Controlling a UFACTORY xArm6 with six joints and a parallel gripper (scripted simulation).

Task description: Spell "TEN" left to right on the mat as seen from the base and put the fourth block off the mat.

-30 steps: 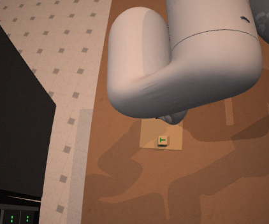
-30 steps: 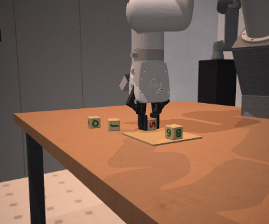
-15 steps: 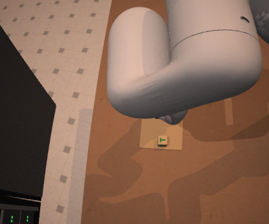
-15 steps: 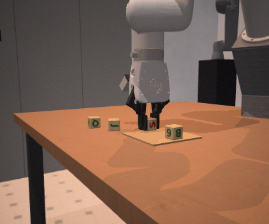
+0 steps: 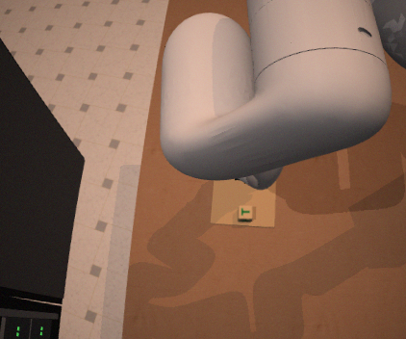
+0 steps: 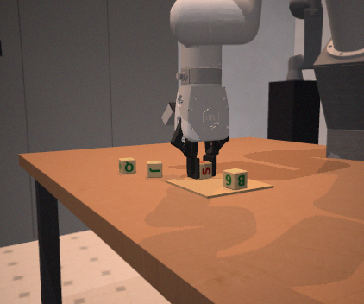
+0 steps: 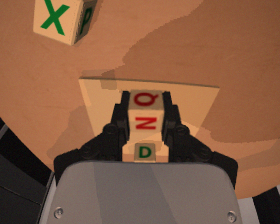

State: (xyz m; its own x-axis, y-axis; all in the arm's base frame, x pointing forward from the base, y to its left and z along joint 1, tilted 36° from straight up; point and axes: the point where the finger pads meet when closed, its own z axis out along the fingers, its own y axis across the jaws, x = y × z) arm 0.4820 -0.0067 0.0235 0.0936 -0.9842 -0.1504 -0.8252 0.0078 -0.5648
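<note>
My hand is 5 cm to the right of the tan mat, 3 cm above it and 1 cm past it. Also, from my hand: X block 8 cm to the right, 6 cm ahead, 1 cm below; then E block 15 cm to the right, 10 cm ahead, 1 cm below; then T block 10 cm to the left, 1 cm below, 1 cm behind.
</note>
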